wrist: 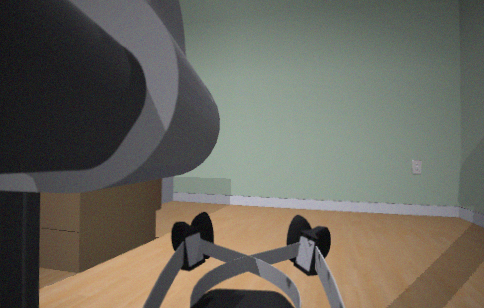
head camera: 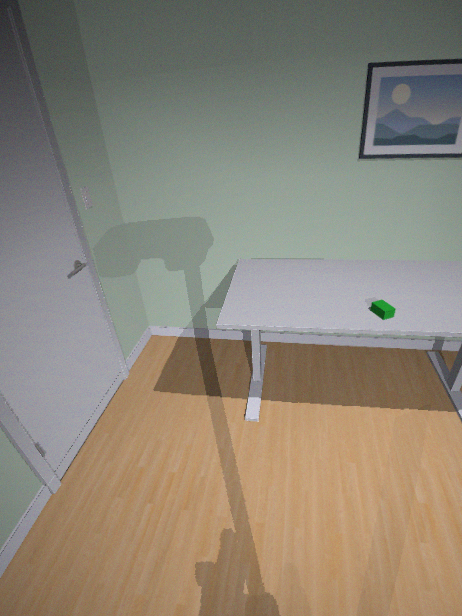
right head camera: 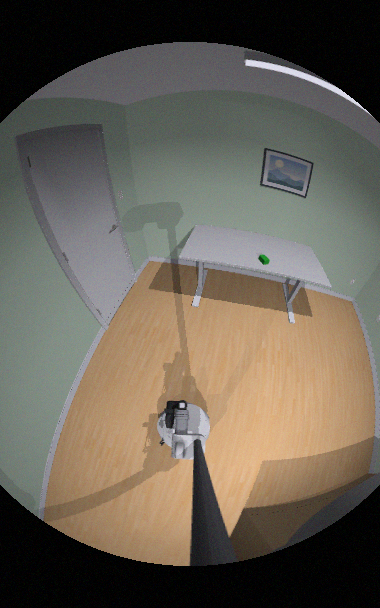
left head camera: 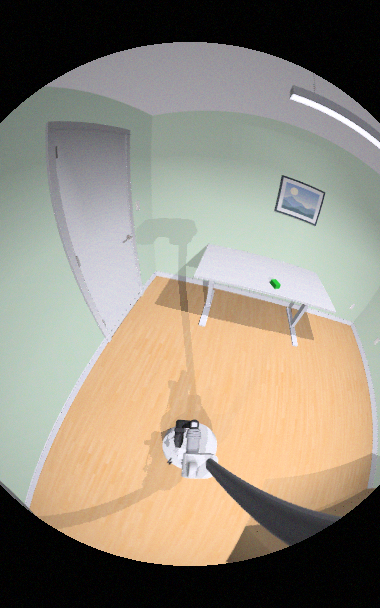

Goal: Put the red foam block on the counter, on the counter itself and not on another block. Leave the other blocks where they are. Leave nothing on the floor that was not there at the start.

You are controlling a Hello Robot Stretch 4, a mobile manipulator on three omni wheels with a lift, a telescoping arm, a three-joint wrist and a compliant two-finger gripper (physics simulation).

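Frame: origin at the robot's base, x ahead, y left, z up, level; millimetres.
Seen in the pictures: gripper, fingertip midpoint: [wrist: 250, 232] [right head camera: 167, 446] [left head camera: 175, 465].
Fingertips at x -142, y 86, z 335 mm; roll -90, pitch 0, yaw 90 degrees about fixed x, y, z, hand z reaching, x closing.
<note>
A point is followed by its place in that frame.
The red foam block does not show in these views. A green block [head camera: 383, 309] @(z 738, x 1251, y -678 mm) [left head camera: 275, 284] @(z 731, x 1246, y -680 mm) [right head camera: 264, 259] @(z 738, x 1246, y -684 mm) lies on a white table [head camera: 300, 295] @(z 693, x 1509, y -358 mm) [left head camera: 235, 265] @(z 693, x 1555, y -341 mm) [right head camera: 220, 245] @(z 693, x 1512, y -316 mm) against the far wall. My gripper [wrist: 250, 232] @(z 335, x -142, y 86 mm) is open and empty in the wrist view, with its two black finger pads wide apart above the wood floor. It is close to the robot's base, far from the table. I cannot tell whether a counter shows, apart from part of a brown cabinet [wrist: 117, 225] @(z 105, x -1146, y -494 mm) at the left of the wrist view.
A closed door [head camera: 45, 250] @(z 1055, x 1509, y 866 mm) [left head camera: 95, 220] @(z 1218, x 1283, y 917 mm) [right head camera: 75, 215] @(z 1238, x 1262, y 922 mm) is at the left. The table's legs [head camera: 256, 355] @(z 220, x 1613, y -125 mm) stand on the floor. A framed picture [head camera: 415, 110] @(z 1515, x 1876, y -1010 mm) [left head camera: 300, 200] @(z 1509, x 1872, y -1031 mm) [right head camera: 287, 172] @(z 1511, x 1871, y -1034 mm) hangs above the table. The robot's round base [left head camera: 207, 445] @(z 186, x 7, y -127 mm) [right head camera: 200, 425] @(z 187, x 13, y -129 mm) stands on the wood floor.
</note>
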